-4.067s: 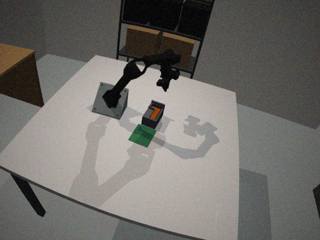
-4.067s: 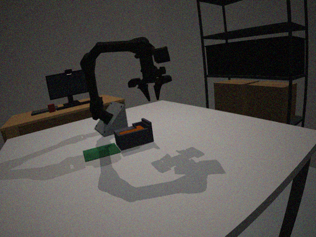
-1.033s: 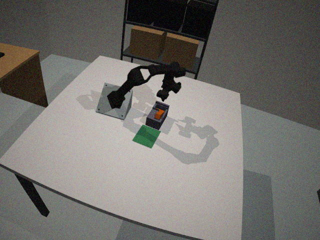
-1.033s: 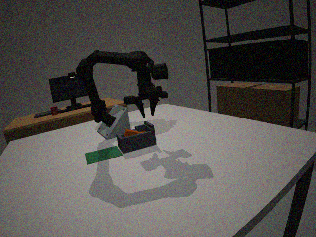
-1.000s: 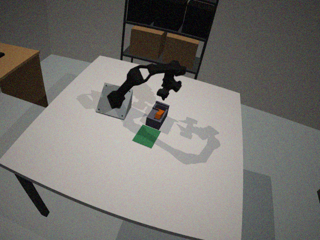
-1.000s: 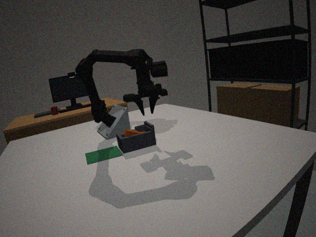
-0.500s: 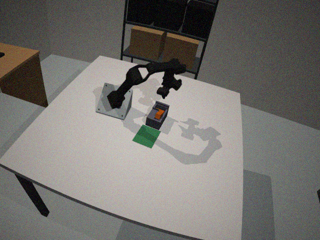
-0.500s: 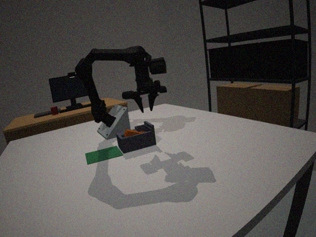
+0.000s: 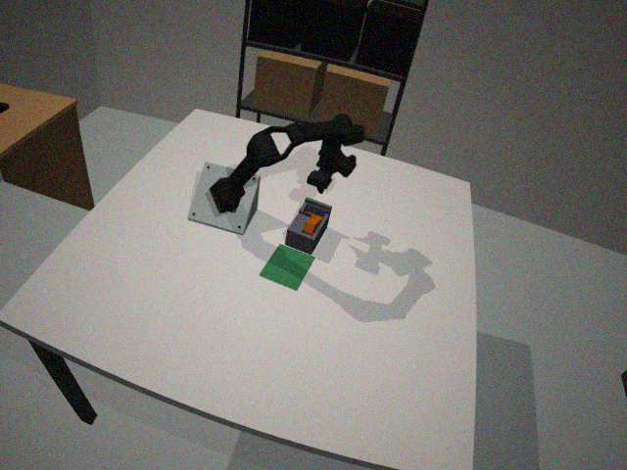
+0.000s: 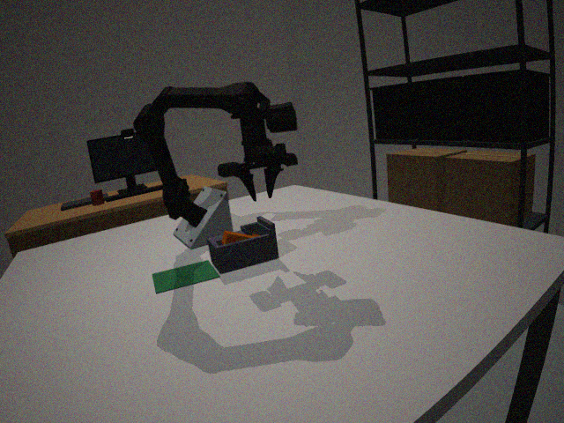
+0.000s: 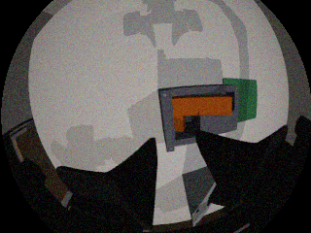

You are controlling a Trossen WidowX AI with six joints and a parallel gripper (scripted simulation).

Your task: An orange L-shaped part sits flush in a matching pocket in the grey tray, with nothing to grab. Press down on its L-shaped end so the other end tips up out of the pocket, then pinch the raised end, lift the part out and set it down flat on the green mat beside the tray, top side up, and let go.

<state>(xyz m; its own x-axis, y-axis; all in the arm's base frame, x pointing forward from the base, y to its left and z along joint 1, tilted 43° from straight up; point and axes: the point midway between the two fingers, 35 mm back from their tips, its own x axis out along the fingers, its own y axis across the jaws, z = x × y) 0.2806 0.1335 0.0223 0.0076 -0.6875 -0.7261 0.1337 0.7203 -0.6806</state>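
Now: the orange L-shaped part 100 mm below my gripper tip, 40 mm to the right of it and 10 mm behind it. Round my gripper tip: green mat (220 mm to the right, 160 mm below, 40 mm behind).
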